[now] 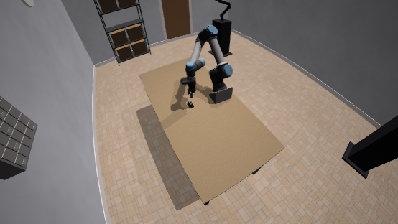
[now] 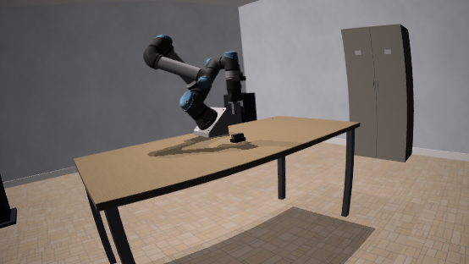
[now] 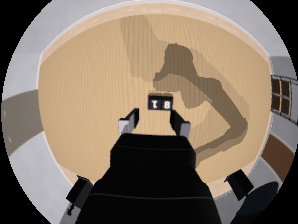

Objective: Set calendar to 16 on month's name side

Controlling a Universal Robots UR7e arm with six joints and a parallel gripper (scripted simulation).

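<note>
The black date cube is 14 cm below my hand. From my hand the other things lie so: dark calendar tray (2 cm to the right, 16 cm below).
</note>
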